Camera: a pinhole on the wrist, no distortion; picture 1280 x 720 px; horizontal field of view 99.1 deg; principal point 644.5 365.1 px. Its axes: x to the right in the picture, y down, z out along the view. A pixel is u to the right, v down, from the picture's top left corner.
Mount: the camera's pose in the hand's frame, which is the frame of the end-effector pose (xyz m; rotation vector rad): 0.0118 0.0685 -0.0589 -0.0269 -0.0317 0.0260
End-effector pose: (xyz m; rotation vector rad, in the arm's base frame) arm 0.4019 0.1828 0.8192 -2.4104 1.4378 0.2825
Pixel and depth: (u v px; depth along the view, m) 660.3 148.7 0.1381
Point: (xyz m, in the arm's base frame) 0.3920 0.1944 0.7370
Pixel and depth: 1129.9 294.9 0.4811
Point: 0.5740 -0.0175 0.2685
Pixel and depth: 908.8 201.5 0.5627
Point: 0.5956 0.1868 0.2639
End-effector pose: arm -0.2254 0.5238 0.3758 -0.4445 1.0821 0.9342
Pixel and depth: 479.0 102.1 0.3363
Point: -0.0159 0.6329 0.5724
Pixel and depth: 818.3 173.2 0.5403
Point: 0.1553 0.8901 0.4239
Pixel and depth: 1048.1 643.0 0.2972
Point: -0.2510 0.9182 0.3142
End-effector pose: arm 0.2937 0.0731 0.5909 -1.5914 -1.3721 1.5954
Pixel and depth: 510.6 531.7 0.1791
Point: 0.2293 -0.0432 0.4740
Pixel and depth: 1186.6 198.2 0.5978
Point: -0.3706 0.4555 0.3009
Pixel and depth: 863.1 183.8 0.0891
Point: 0.2675 0.0879 0.5280
